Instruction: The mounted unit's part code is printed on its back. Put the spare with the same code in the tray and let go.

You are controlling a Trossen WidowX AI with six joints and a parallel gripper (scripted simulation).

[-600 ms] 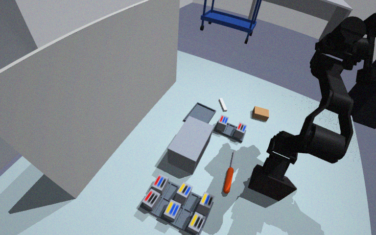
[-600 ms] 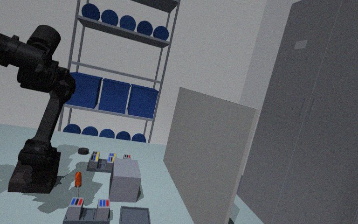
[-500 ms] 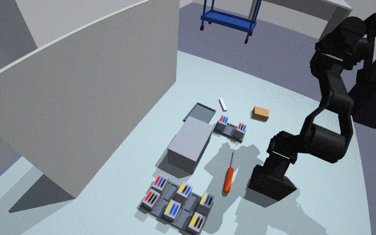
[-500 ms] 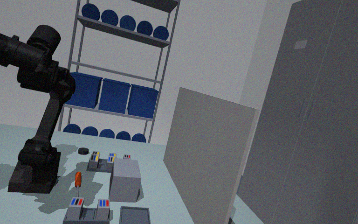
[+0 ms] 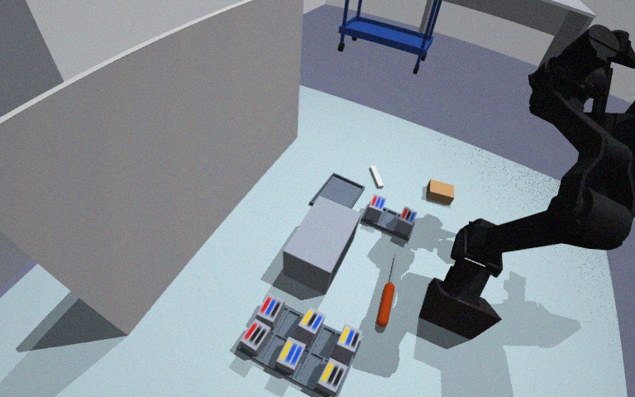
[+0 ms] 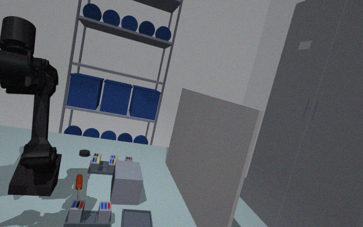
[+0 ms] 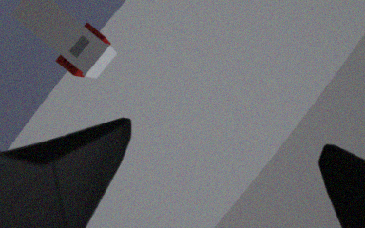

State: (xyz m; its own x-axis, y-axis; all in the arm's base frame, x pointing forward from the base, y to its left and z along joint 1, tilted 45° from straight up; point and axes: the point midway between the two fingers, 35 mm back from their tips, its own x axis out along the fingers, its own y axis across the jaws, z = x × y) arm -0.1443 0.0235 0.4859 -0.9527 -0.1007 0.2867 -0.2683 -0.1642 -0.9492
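The grey spare is 410 mm ahead of my gripper tip, 540 mm to the left of it and 390 mm below it. Round my gripper tip: white bar 440 mm ahead, 430 mm below; then small rack 380 mm ahead, 140 mm to the left, 420 mm below; then brown box 260 mm ahead, 10 mm to the right, 420 mm below.
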